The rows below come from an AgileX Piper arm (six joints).
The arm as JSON. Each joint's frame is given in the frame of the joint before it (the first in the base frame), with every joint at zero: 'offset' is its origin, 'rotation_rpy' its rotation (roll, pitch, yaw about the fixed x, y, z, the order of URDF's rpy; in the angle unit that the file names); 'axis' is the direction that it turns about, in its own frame. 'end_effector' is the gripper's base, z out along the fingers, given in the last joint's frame.
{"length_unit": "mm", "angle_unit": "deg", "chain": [
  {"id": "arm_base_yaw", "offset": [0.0, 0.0, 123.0], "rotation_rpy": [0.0, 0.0, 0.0], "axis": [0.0, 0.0, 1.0]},
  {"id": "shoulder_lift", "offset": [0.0, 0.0, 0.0], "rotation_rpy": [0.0, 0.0, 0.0], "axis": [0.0, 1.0, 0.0]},
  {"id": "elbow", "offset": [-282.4, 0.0, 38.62], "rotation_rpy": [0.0, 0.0, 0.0], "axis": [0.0, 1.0, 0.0]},
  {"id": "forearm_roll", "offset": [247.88, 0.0, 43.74], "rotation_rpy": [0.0, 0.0, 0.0], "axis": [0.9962, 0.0, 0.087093]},
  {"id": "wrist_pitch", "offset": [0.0, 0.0, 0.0], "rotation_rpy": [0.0, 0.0, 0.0], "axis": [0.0, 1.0, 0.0]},
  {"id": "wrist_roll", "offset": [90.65, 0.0, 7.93], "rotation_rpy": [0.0, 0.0, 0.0], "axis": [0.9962, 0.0, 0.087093]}
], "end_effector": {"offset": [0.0, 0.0, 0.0], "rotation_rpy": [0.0, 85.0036, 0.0]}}
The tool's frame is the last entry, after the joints.
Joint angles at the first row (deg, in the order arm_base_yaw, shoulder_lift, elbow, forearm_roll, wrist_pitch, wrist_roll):
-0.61 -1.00 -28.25 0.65 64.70 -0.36
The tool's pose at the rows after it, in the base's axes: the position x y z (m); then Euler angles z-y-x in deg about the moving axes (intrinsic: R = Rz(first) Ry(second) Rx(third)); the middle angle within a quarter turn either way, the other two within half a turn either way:
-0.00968 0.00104 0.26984 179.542 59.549 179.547
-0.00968 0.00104 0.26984 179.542 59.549 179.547
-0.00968 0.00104 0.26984 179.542 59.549 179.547
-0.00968 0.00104 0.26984 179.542 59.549 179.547
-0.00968 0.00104 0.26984 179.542 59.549 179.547
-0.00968 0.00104 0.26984 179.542 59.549 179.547
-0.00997 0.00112 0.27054 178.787 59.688 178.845
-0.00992 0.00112 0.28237 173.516 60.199 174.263
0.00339 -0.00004 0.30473 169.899 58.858 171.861
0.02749 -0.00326 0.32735 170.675 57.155 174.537
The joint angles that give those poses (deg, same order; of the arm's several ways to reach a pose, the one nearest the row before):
-0.62 -1.00 -28.25 0.65 64.70 -0.36
-0.62 -1.00 -28.25 0.65 64.70 -0.36
-0.62 -1.00 -28.25 0.65 64.70 -0.36
-0.62 -1.00 -28.25 0.65 64.70 -0.36
-0.62 -1.00 -28.25 0.65 64.70 -0.36
-0.62 -1.00 -28.25 0.65 64.70 -0.36
-0.61 -1.00 -28.39 0.71 64.70 0.00
-0.61 0.80 -30.80 0.71 64.63 2.61
-0.61 7.58 -34.94 0.00 63.15 4.89
-0.61 16.33 -39.30 -2.14 60.69 5.77

